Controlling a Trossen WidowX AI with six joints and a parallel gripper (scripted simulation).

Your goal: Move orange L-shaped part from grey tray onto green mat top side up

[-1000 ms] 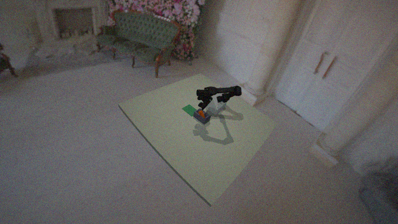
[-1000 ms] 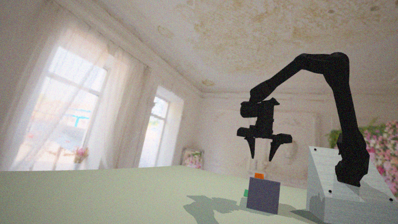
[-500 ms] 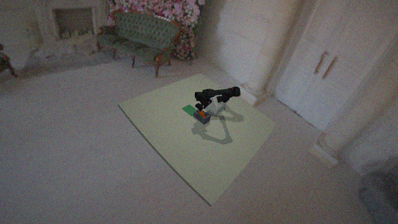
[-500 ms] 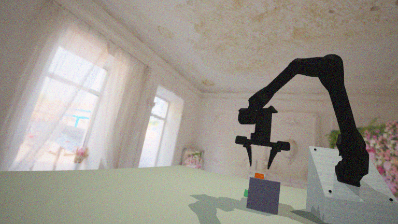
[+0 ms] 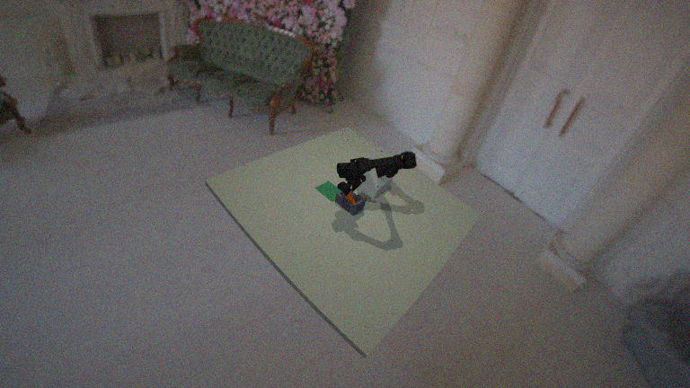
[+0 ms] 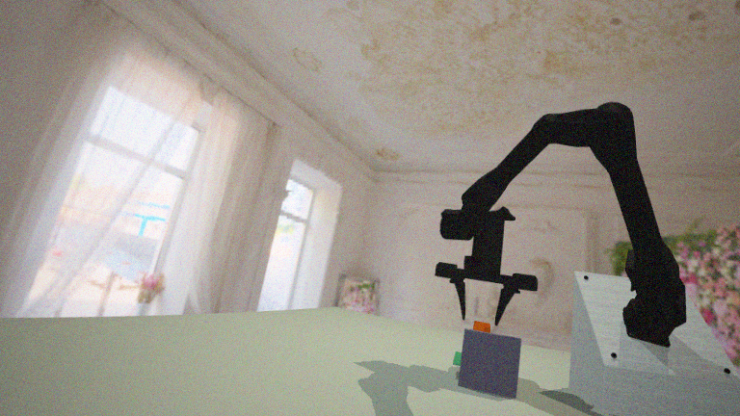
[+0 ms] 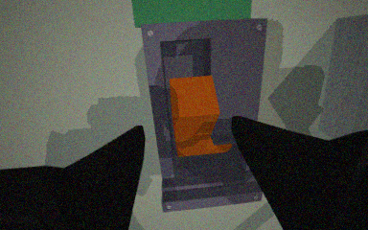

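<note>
The orange L-shaped part is 6 cm below my gripper tip, 3 cm to the left of it and 2 cm behind it. The rest, counted from my gripper tip: green mat 15 cm to the right, 11 cm below, 1 cm behind.
</note>
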